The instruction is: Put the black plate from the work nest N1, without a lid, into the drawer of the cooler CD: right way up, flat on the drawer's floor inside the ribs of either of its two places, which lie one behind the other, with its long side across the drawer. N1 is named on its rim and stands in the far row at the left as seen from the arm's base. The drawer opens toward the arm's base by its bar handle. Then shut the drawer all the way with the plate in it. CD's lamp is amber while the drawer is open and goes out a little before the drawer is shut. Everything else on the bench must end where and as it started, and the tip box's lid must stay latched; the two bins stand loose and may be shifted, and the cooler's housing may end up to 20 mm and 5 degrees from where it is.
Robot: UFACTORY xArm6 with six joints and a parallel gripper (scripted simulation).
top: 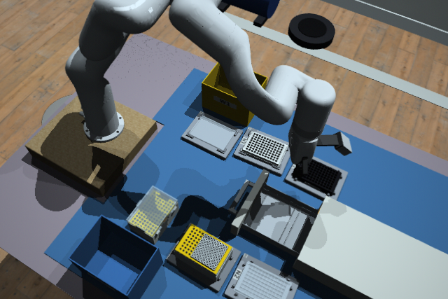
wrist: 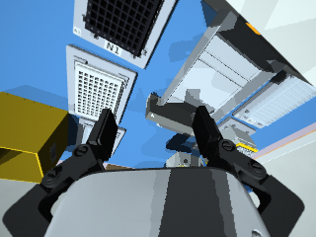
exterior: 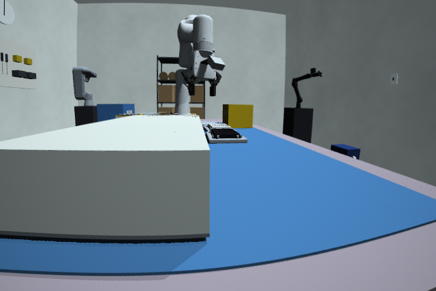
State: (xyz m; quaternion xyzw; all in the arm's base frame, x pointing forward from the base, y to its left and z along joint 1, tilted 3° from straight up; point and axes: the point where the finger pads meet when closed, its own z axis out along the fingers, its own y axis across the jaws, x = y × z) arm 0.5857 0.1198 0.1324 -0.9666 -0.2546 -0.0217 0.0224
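Right now my hand is 14 cm above the black plate, 7 cm to the right of it and 7 cm short of it. The rest, counted from my hand: cooler drawer 13 cm below, 12 cm to the right, 4 cm ahead; grey nest 15 cm below, 8 cm to the left, 7 cm ahead; white plate 31 cm to the right, 14 cm below, 7 cm ahead.
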